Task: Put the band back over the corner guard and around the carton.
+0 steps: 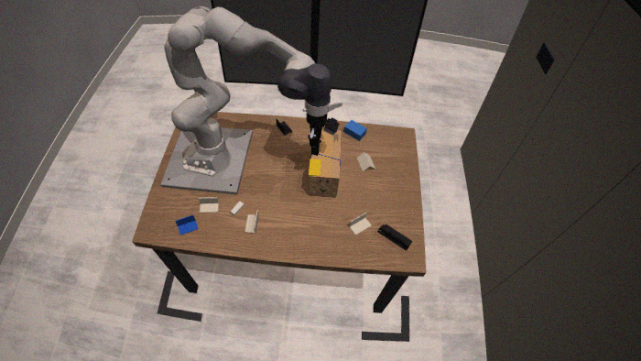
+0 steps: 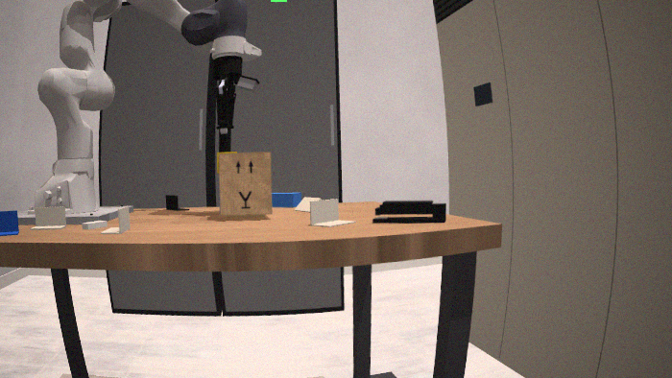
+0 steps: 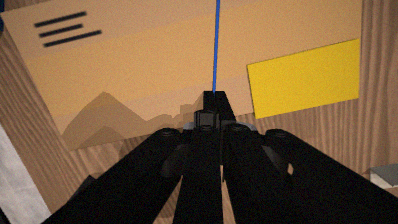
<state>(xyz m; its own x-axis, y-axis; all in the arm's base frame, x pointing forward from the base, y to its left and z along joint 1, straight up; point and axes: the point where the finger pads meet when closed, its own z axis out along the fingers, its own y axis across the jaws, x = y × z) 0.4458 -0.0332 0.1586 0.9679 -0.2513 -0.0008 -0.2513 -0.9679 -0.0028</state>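
Now: the yellow corner guard 7 cm to the right of my hand, 4 cm below it and 1 cm behind it. From my hand the other things lie so: brown carton 10 cm below, 4 cm ahead, 1 cm to the left; black bracket 25 cm to the left, 17 cm behind, 16 cm below; blue block 26 cm to the left, 18 cm ahead, 16 cm below.
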